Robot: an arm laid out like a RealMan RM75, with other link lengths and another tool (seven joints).
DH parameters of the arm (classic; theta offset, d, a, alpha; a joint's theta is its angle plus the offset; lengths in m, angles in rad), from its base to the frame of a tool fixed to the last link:
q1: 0 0.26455 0 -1.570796
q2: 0 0 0 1.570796
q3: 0 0.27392 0 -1.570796
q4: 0 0 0 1.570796
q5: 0 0.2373 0 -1.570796
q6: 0 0 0 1.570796
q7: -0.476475 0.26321 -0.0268 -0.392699
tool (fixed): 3.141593 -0.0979 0 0
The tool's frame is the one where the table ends.
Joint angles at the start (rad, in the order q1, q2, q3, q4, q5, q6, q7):
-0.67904 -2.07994 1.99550 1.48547 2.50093 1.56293 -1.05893
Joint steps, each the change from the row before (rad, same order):
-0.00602 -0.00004 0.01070 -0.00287 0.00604 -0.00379 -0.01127
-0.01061 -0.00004 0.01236 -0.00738 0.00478 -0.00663 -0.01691
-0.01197 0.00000 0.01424 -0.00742 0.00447 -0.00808 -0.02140
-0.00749 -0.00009 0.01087 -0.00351 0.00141 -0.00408 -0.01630
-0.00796 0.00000 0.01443 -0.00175 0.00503 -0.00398 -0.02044
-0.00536 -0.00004 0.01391 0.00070 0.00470 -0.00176 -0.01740
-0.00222 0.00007 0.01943 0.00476 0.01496 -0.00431 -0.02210
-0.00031 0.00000 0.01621 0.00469 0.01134 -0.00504 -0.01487
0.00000 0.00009 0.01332 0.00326 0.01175 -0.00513 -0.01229
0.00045 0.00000 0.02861 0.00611 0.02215 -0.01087 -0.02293
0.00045 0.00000 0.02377 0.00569 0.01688 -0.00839 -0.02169
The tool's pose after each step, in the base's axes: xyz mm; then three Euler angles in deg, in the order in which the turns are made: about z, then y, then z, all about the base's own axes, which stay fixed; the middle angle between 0 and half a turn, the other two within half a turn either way. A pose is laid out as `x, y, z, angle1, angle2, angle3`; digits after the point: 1 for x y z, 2 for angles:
-106.8, 350.6, -116.9, -117.20, 128.22, -166.56
-105.9, 351.1, -118.9, -117.82, 127.86, -167.00
-104.6, 351.5, -121.3, -118.56, 127.54, -167.47
-103.7, 351.1, -123.0, -118.96, 127.33, -167.63
-102.6, 350.4, -124.8, -119.57, 126.99, -168.04
-102.0, 349.1, -126.3, -120.02, 126.63, -168.38
-101.8, 347.8, -127.6, -121.01, 126.14, -169.31
-101.5, 346.5, -129.0, -121.64, 125.84, -170.09
-101.5, 345.8, -129.9, -122.30, 125.57, -170.87
-101.6, 343.8, -132.3, -123.38, 125.03, -172.37
-101.6, 341.7, -134.3, -124.25, 124.66, -173.45

